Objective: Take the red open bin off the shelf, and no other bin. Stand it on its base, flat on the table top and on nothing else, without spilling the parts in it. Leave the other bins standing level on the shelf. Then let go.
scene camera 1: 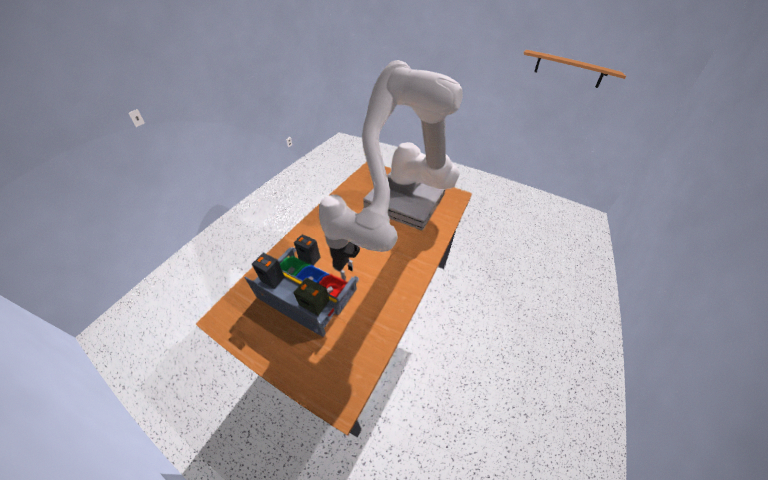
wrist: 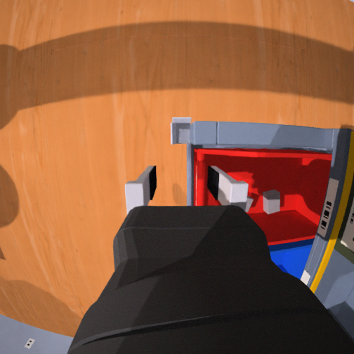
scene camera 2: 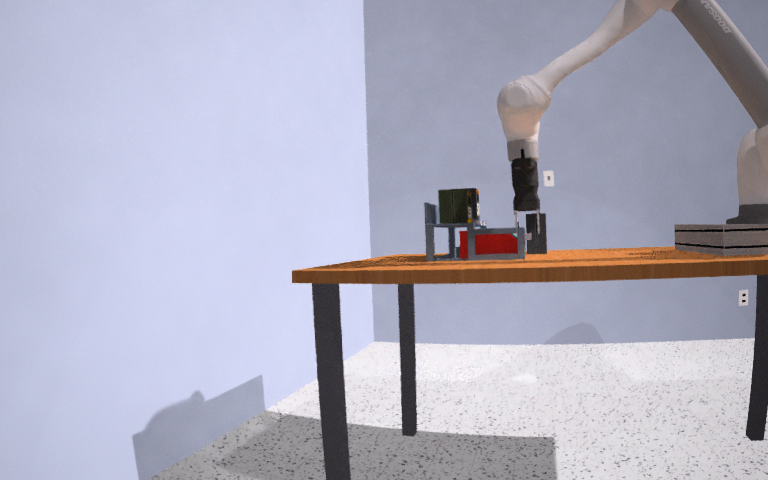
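Where they show: gripper, fingertip midpoint: [scene camera 1: 347, 274]; arm's base, origin of the base link: [scene camera 1: 402, 185].
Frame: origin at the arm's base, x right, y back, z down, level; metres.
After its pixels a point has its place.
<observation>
The red bin [scene camera 1: 334, 284] @(x -0.018, y -0.775, z 0.063 m) [scene camera 2: 495, 243] @(x -0.091, y -0.822, z 0.028 m) [wrist: 285, 165] stands in the end bay of the grey shelf [scene camera 2: 471, 243] @(x -0.120, y -0.885, z 0.026 m) [wrist: 270, 134], with pale blocky parts [wrist: 271, 201] inside. The blue bin [scene camera 1: 310, 275] @(x 0.111, y -0.789, z 0.064 m) [wrist: 295, 257] is beside it, and the green bin [scene camera 1: 293, 266] @(x 0.220, y -0.788, z 0.064 m) is beyond the blue one. My gripper [scene camera 1: 346, 270] @(x -0.067, y -0.732, z 0.006 m) [scene camera 2: 527, 227] @(x -0.067, y -0.732, z 0.006 m) [wrist: 181, 176] is open and empty, pointing down at the shelf's front edge. In the wrist view one finger overlaps the red bin's inside and the other is outside its front wall. In scene camera 2 the fingertips are near the top-rail height; contact cannot be told.
A dark green case [scene camera 1: 311, 296] @(x -0.067, y -0.956, z -0.125 m) [scene camera 2: 459, 205] @(x -0.092, y -0.918, z -0.079 m) and a black case [scene camera 1: 267, 270] @(x 0.147, y -0.959, z -0.147 m) stand on the shelf's upper deck. Another black case [scene camera 1: 306, 249] @(x 0.149, y -0.737, z -0.050 m) [scene camera 2: 535, 232] @(x 0.137, y -0.708, z 0.002 m) stands on the wooden table [scene camera 1: 385, 339] @(x -0.346, y -0.896, z 0.072 m) [scene camera 2: 594, 271] @(x -0.397, y -0.595, z 0.084 m) [wrist: 90, 140] near the shelf's green-bin end.
</observation>
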